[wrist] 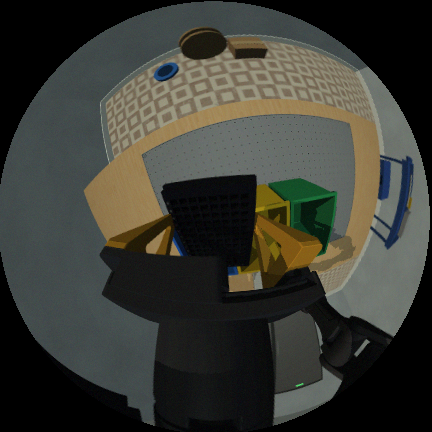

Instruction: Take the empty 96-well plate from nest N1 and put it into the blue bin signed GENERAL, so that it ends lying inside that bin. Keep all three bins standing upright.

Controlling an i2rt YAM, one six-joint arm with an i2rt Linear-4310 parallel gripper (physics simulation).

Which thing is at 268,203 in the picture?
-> A yellow bin.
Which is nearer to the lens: the black 96-well plate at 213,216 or the green bin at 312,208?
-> The black 96-well plate.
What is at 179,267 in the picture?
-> My gripper.
